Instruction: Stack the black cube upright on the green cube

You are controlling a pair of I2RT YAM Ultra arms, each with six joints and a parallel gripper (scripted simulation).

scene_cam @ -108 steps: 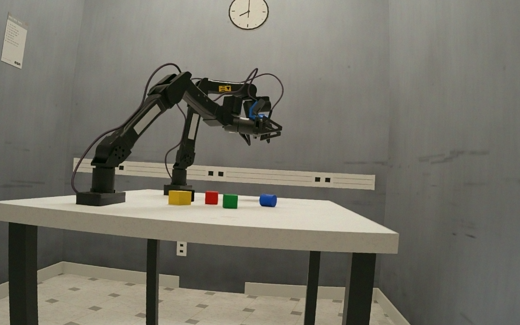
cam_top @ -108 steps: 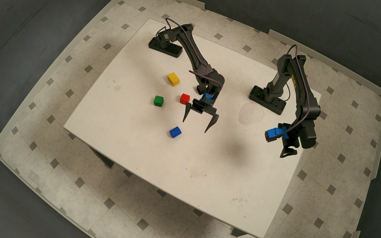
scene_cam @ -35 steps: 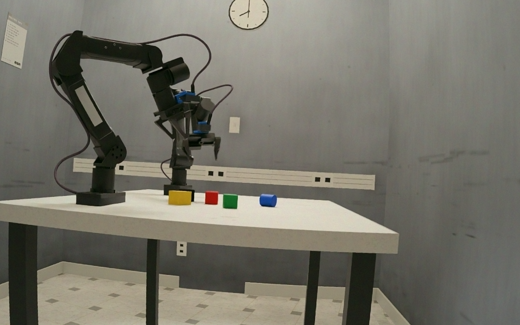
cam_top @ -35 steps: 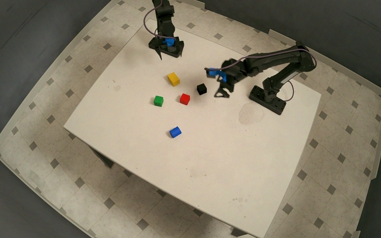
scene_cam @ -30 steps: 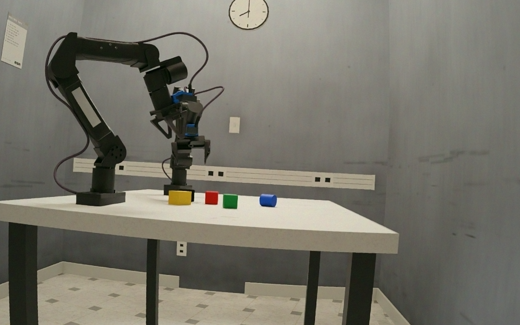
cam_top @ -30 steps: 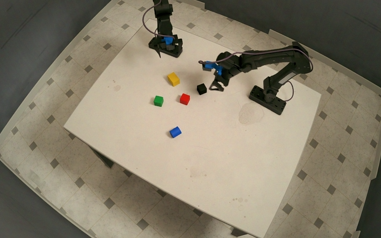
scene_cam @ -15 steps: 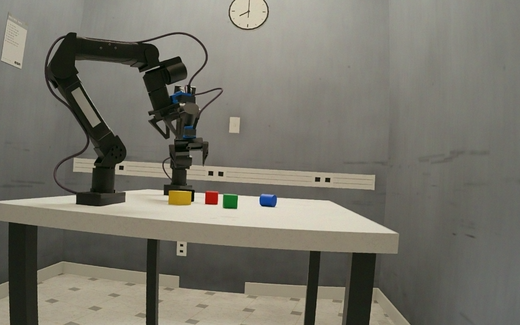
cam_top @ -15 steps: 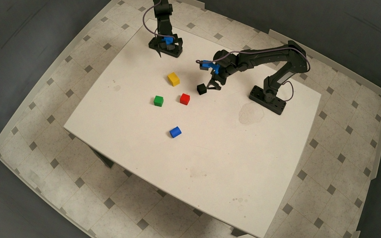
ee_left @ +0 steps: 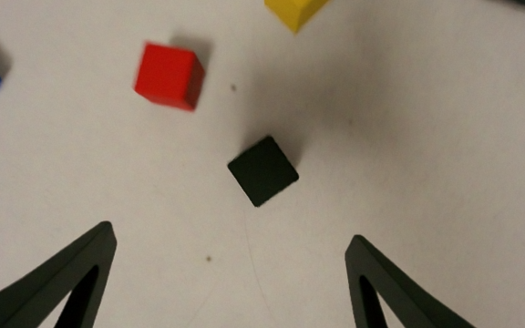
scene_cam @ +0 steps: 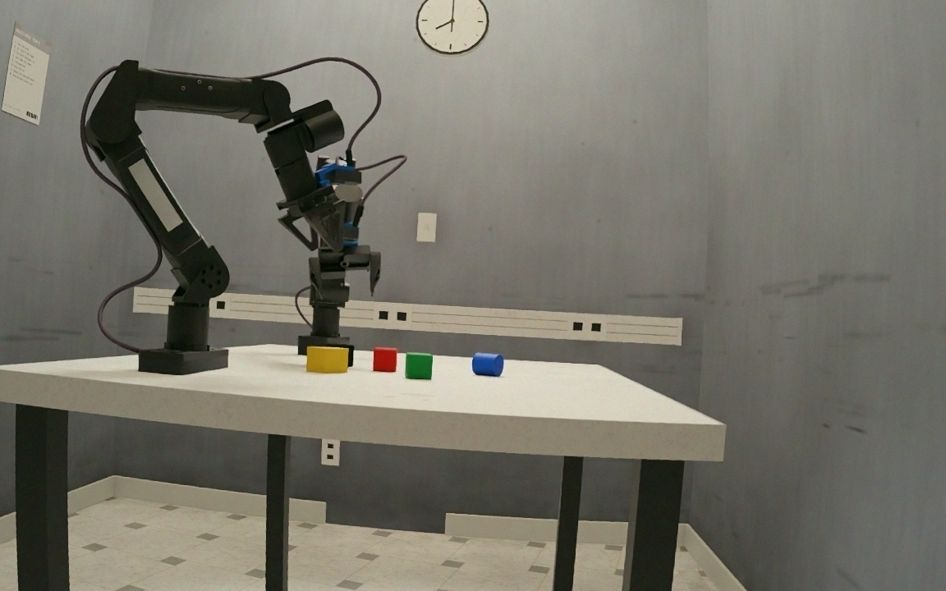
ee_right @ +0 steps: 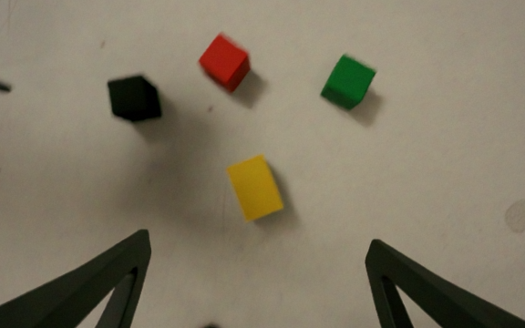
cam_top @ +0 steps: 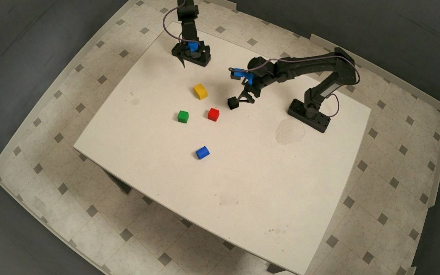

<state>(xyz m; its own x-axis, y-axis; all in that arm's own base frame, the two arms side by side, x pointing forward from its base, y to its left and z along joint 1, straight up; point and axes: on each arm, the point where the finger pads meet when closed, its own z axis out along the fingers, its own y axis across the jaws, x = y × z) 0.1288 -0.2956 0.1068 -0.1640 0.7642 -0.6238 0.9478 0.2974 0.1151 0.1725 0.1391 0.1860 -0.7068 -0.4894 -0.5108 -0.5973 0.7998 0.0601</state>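
My right hand is 20 mm past the black cube, 180 mm to the right of it and 190 mm above it. The rest, counted from my right hand: red cube (80 mm ahead, 140 mm to the left, 190 mm below); then green cube (160 mm ahead, 30 mm to the left, 190 mm below); then yellow cube (10 mm ahead, 20 mm to the left, 190 mm below).
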